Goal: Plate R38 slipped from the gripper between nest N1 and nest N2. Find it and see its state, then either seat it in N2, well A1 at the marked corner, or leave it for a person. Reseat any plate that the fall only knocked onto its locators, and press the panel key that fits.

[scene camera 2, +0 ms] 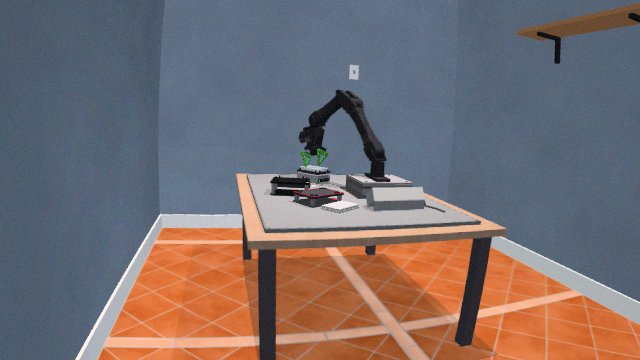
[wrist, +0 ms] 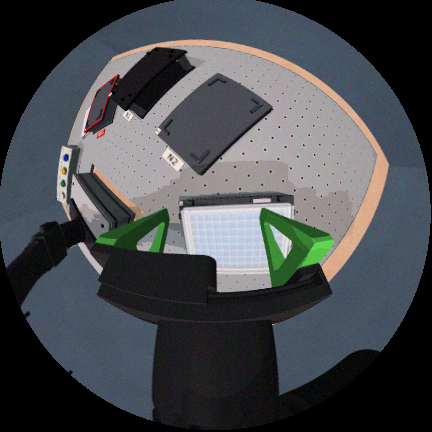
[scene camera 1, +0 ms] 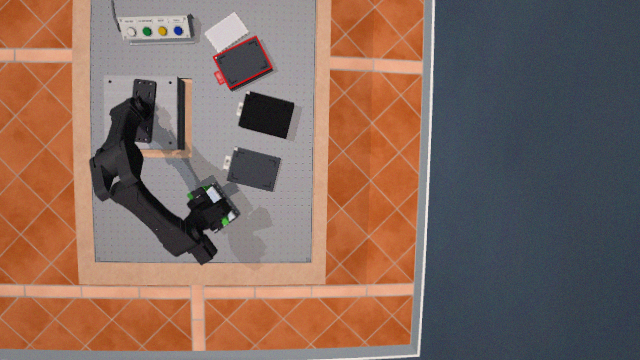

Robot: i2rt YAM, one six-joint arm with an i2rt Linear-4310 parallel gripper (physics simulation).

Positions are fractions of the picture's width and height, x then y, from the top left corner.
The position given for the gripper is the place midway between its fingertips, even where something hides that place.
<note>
In view: the gripper (wrist: 0.49, 0.49), a button box (wrist: 0.16, 0.36) and a grey station labelled N2 (scene camera 1: 0.39, 0.47).
The grey station labelled N2 is seen too in the wrist view (wrist: 0.49, 0.27).
</note>
